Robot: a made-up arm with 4 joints.
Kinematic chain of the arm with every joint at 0, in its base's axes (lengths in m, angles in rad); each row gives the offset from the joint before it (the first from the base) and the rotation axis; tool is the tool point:
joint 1: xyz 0 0 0.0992 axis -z
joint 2: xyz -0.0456 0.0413 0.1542 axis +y
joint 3: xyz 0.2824 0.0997 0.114 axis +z
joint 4: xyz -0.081 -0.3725 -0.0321 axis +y
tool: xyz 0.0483 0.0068 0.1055
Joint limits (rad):
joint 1: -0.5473..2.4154
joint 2: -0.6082..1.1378
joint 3: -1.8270..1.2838
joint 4: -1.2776..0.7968
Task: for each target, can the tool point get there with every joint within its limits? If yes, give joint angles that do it. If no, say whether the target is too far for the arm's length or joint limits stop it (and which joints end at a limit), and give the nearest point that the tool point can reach.
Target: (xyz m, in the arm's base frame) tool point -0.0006 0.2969 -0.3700
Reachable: no: joint limits stop it (at a limit: joint 1, joint 2, joint 3, joint 4) | nearest point 0.2511 0.2286 -0.2777 | short by 0.277 m
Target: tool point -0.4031 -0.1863 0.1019
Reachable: yes | joints 2.1737 0.7567 0.7053 -0.9352
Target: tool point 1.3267 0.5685 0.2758
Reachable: no: too far | nearest point 0.5614 0.2405 0.2633 | short by 0.833 m
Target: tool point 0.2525 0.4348 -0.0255
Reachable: no: joint limits stop it (at a limit: joint 1, joint 3, joint 4) | nearest point 0.4111 0.3261 -0.0706 | short by 0.197 m
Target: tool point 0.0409 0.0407 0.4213
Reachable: yes | joints 0.0662 0.8458 -1.2720 0.2240
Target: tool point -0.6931 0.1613 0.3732
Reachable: no: joint limits stop it (at a limit: joint 1, joint 4) | nearest point -0.4214 -0.0359 0.3543 | short by 0.336 m
